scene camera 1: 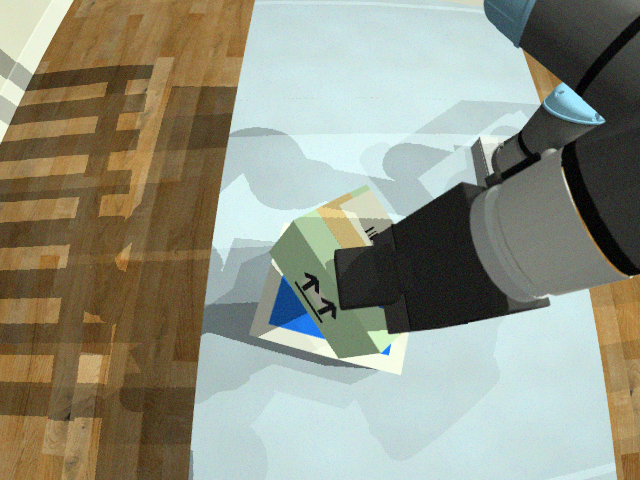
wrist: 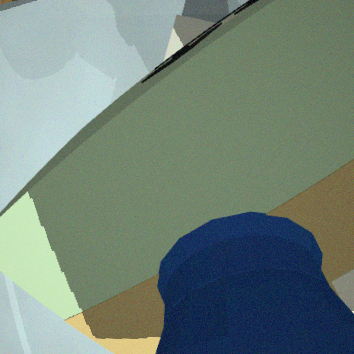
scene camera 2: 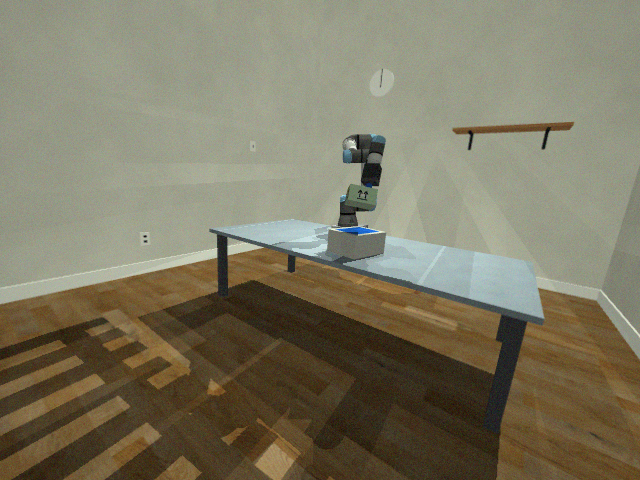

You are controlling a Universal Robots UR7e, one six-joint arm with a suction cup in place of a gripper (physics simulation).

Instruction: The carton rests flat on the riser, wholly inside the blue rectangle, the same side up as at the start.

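Pixels of known places: end effector, tool point: (wrist: 228, 242) (scene camera 2: 367, 192); arm's base, origin of the base link: (scene camera 2: 347, 225).
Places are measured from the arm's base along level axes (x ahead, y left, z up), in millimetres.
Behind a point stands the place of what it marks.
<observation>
The green carton (scene camera 1: 310, 258) @(x 536, y 224, z 294 mm) (scene camera 2: 361, 196) @(x 538, y 252, z 249 mm) (wrist: 200, 150) @(x 497, y 269, z 294 mm), with an orange-tan band and black arrows on its side, hangs in the air from my suction gripper (scene camera 2: 368, 184) (wrist: 240, 270). The arrows point up in scene camera 2, and the carton looks somewhat tilted. A clear gap shows between it and the riser (scene camera 1: 397, 362) @(x 408, y 352, z 61 mm) (scene camera 2: 351, 245) @(x 628, y 252, z 8 mm) (wrist: 172, 46) @(x 603, y 283, z 61 mm) below. The blue rectangle (scene camera 1: 305, 325) @(x 545, y 271, z 61 mm) (scene camera 2: 359, 230) @(x 474, y 239, z 61 mm) on the riser's top is partly hidden by the carton in scene camera 1. The dark blue cup meets the carton's top in the wrist view; the arm hides the cup in scene camera 1.
The riser stands on the pale blue table (scene camera 1: 434, 403) @(x 317, y 454, z -59 mm) (scene camera 2: 496, 279) @(x 529, y 900, z -59 mm), near its long edge in scene camera 2. The arm's base (scene camera 2: 347, 217) @(x 58, y 12, z 67 mm) stands behind the riser there. A wooden shelf (scene camera 2: 511, 128) is fixed on the wall, away from the table.
</observation>
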